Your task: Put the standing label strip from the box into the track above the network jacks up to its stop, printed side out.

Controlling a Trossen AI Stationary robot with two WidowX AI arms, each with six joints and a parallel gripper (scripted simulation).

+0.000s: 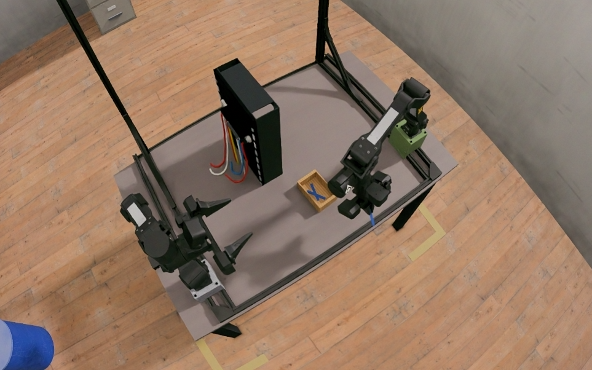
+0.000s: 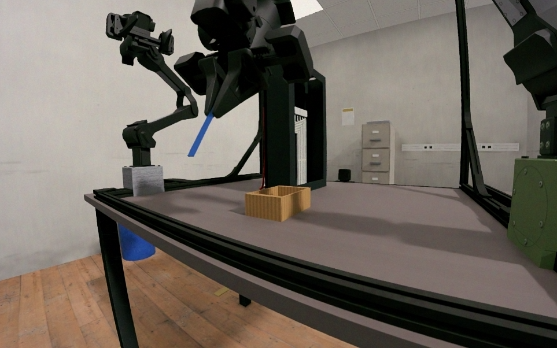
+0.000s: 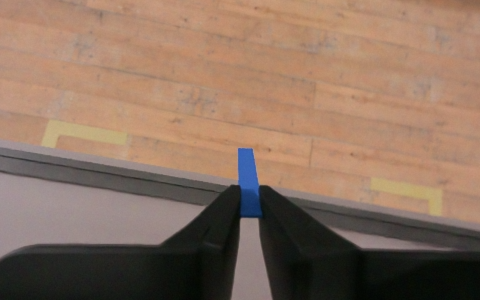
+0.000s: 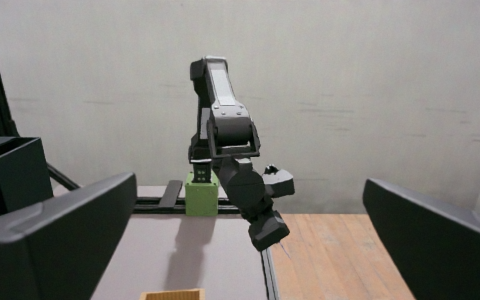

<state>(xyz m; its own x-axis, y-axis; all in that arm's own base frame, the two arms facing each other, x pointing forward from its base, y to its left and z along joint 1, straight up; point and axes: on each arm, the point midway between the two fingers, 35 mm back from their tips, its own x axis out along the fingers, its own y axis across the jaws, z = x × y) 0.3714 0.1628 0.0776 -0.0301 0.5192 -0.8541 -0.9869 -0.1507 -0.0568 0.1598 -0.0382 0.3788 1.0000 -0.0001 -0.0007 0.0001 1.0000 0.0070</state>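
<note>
My left hand is 30 mm short of the label strip and 40 mm above it. From my left hand the other things lie so: wooden box: 190 mm behind, 40 mm to the right, 180 mm below; then black patch panel: 450 mm behind, 160 mm to the right, 10 mm above.
My right gripper is now 12 cm short of the label strip, 39 cm to the right of it and 32 cm above it. Also, from my right hand: wooden box 9 cm behind, 35 cm to the left, 45 cm below; black patch panel 36 cm behind, 22 cm to the left, 27 cm below.
</note>
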